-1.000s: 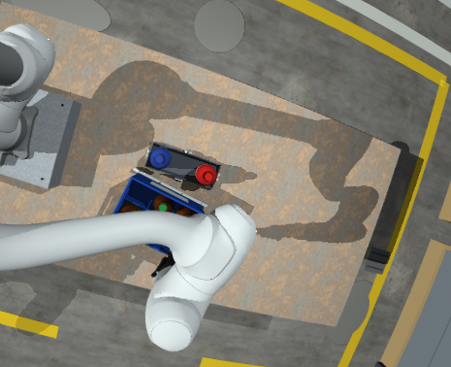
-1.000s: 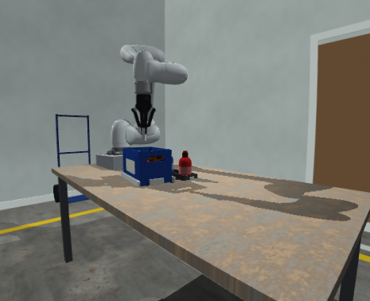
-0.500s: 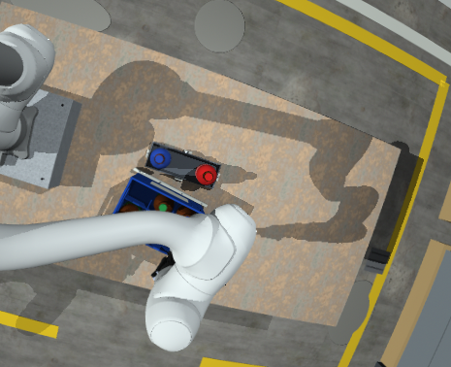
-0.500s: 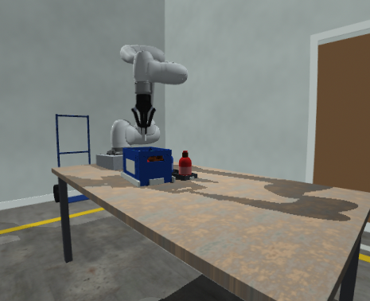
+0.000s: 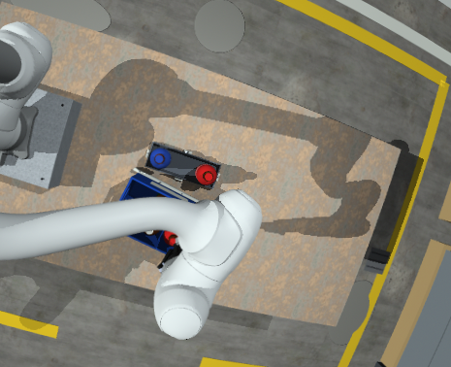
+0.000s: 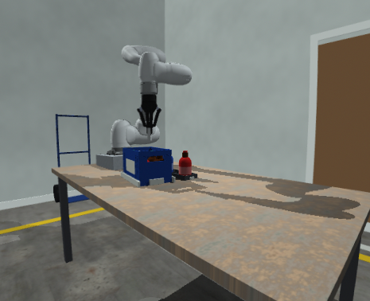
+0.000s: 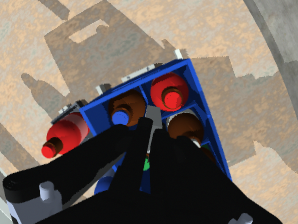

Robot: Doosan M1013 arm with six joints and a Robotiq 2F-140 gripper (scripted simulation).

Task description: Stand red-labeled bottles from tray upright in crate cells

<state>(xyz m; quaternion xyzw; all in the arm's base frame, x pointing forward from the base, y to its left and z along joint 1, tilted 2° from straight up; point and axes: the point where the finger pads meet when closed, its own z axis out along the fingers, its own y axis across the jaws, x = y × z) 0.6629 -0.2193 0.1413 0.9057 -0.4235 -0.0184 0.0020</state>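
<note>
Right now my hand is 22 cm to the right of the red-labeled bottle, 17 cm above it and 5 cm short of it. From my hand the other things lie so: red bottle 17 cm below, 3 cm to the right, 1 cm behind; blue-capped bottle 24 cm to the left, 17 cm below, 12 cm behind; blue crate 17 cm below, 9 cm behind, 4 cm to the left.
</note>
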